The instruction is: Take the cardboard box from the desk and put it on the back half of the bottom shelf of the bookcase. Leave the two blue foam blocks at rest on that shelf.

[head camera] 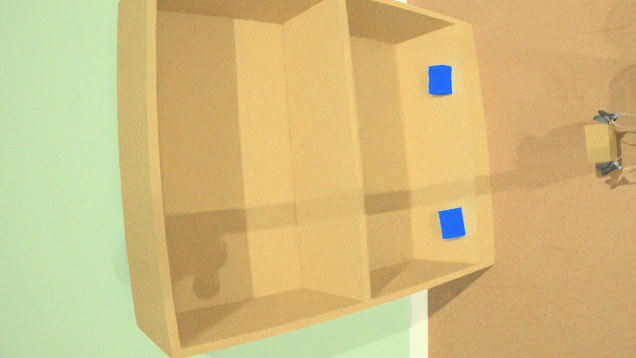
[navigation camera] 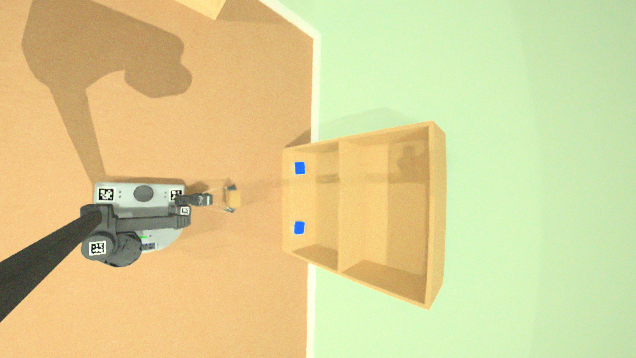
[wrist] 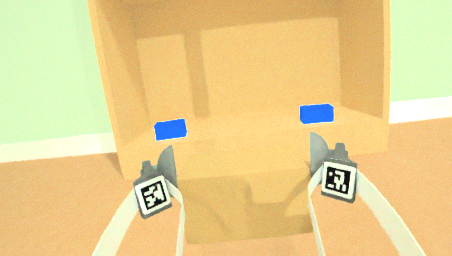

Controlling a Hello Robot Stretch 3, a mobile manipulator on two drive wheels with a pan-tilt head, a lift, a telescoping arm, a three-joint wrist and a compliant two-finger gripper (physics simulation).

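Frame: origin at the robot's base, x right, y back, z down, level; millimetres.
Seen in the pictures: gripper, fingertip midpoint: (head camera: 595, 142) (navigation camera: 236, 199); robot's base, origin of the base link: (navigation camera: 143, 192).
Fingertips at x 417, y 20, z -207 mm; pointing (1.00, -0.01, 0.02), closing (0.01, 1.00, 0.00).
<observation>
Pixels of each thing's middle, then the offset from my fingertips to it. "spot": a spot on its surface instead. Level surfaces: height alone.
- cardboard box, body centre: (head camera: 601, 143) (navigation camera: 233, 198) dy -1, dx -8, dz +25 mm
- bookcase, surface spot: (head camera: 137, 175) spot: dy -19, dx +543, dz -854 mm
- bottom shelf, its level: dz +106 mm
- middle shelf board, surface spot: (head camera: 357, 150) spot: dy +10, dx +444, dz -363 mm
The cardboard box (head camera: 597, 144) (navigation camera: 235, 198) (wrist: 245, 212) is between the fingertips of my gripper (head camera: 606, 143) (navigation camera: 231, 198) (wrist: 242, 156), which is shut on its two sides. It is in front of the bookcase (head camera: 137, 175) (navigation camera: 437, 200) (wrist: 116, 85), low over the floor and outside the shelf. One blue foam block (head camera: 452, 223) (navigation camera: 299, 168) (wrist: 170, 129) rests on the left part of the bottom shelf (head camera: 445, 150) (navigation camera: 299, 197), as the wrist view faces it. The other blue foam block (head camera: 440, 80) (navigation camera: 299, 227) (wrist: 317, 114) rests on the right part, with a wide gap between them.
The middle shelf board (head camera: 357, 150) (navigation camera: 341, 210) spans the bookcase above the bottom shelf. The bookcase's side panels flank the bottom compartment. My base (navigation camera: 162, 192) stands on the floor behind the gripper. Part of a tan object (navigation camera: 207, 6) shows at the navigation view's top edge.
</observation>
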